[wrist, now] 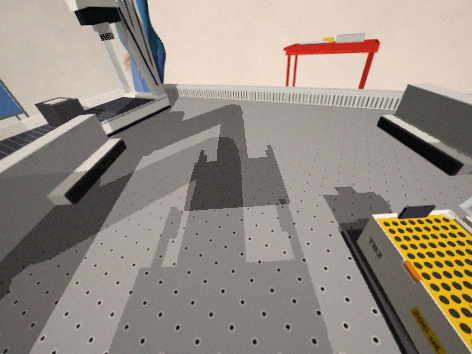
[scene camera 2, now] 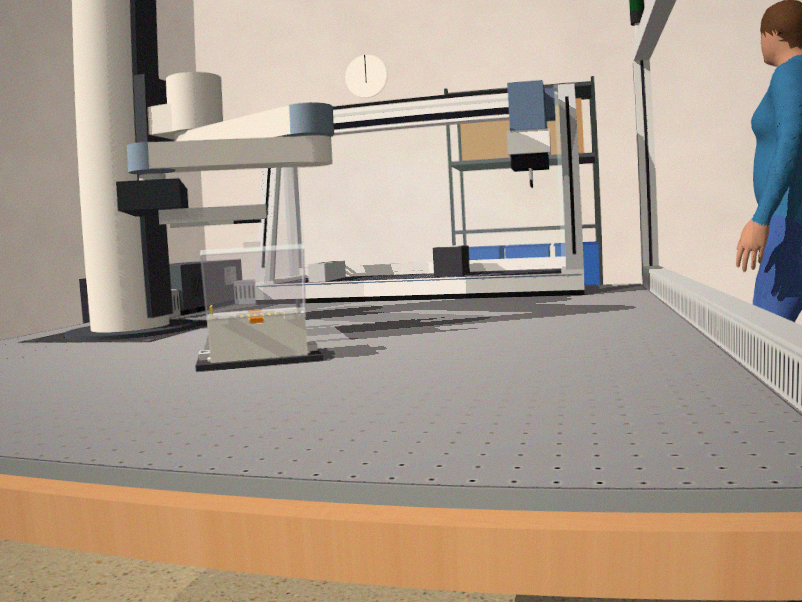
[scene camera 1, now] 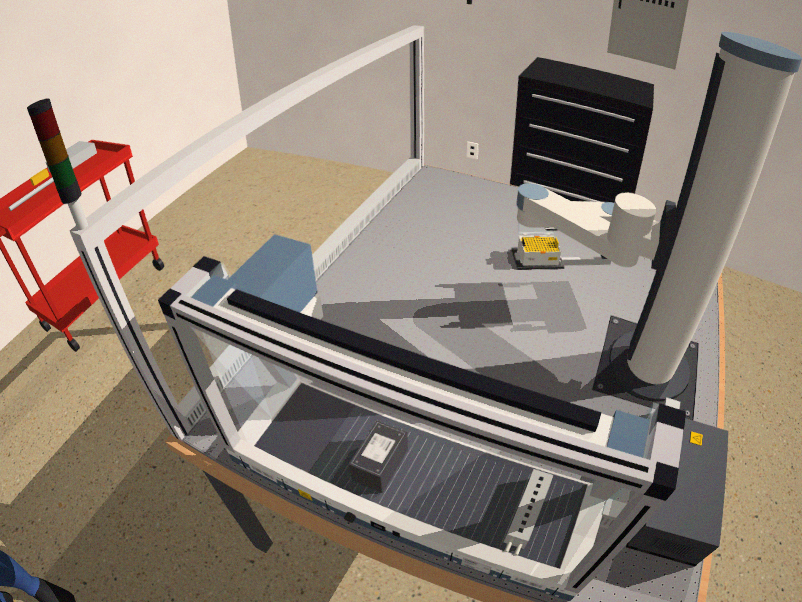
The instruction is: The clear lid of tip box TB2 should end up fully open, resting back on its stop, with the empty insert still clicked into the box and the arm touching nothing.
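Seen in the pictures: gripper, fingertip midpoint: (wrist: 247, 117) (scene camera 2: 263, 214) (scene camera 1: 552, 242); arm's base, origin of the base link: (scene camera 2: 131, 336) (scene camera 1: 649, 368).
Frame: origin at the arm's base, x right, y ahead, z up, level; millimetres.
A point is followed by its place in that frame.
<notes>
Tip box TB2 (scene camera 1: 537, 257) @[z 52, x 262, y 421 mm] (scene camera 2: 259, 340) @[z 44, x 345, y 448 mm] (wrist: 395, 280) @[z 46, x 269, y 409 mm] stands on a dark base plate. Its yellow insert (scene camera 1: 539, 244) @[z 70, x 308, y 428 mm] (wrist: 435, 245) @[z 70, x 295, y 445 mm] sits level in the top, its holes empty where seen. An orange clip (scene camera 2: 256, 318) @[z 71, x 344, y 446 mm] (wrist: 412, 271) @[z 72, x 271, y 406 mm] shows at the rim. The clear lid (scene camera 2: 253, 279) @[z 121, x 376, y 462 mm] stands up from the box, roughly upright; a pale edge of it shows at the right of the wrist view. Whether it rests on its stop I cannot tell. My gripper (scene camera 2: 249, 214) @[z 208, x 140, y 368 mm] (wrist: 247, 117) @[z 208, x 140, y 368 mm] is open and empty, with a visible gap above the lid in scene camera 2. The arm hides most of the gripper in scene camera 1.
The arm's column (scene camera 1: 709, 213) @[z 545, x -73, y 18 mm] (scene camera 2: 110, 162) @[z 327, x 68, y 33 mm] rises beside the box. A framed gantry (scene camera 1: 401, 362) @[z 521, x -654, y 436 mm] (scene camera 2: 362, 285) @[z 51, x -450, y 334 mm] holds a dark block (scene camera 1: 377, 453) (scene camera 2: 450, 261) @[z 97, x -515, y 537 mm] (wrist: 60, 111) @[z 114, x -515, y 506 mm]. A black drawer cabinet (scene camera 1: 579, 129) and a red cart (scene camera 1: 97, 259) (wrist: 332, 47) stand beyond the table.
</notes>
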